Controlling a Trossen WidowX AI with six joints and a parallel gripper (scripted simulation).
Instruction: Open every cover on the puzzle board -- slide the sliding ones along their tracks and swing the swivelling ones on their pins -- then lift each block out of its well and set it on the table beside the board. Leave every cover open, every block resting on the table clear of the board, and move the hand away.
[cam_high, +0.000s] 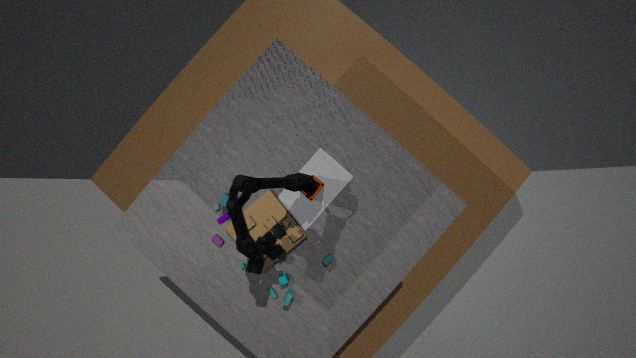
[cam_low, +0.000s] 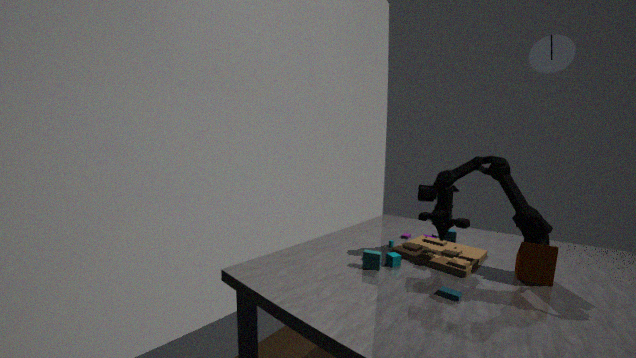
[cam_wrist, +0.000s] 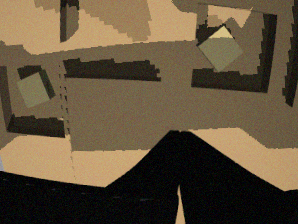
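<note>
Right now the tan puzzle board is 5 cm below my gripper tip, 3 cm to the right of it and 1 cm ahead of it. The rest, counted from my gripper tip: flat teal block 30 cm to the left, 7 cm below, 6 cm behind.
</note>
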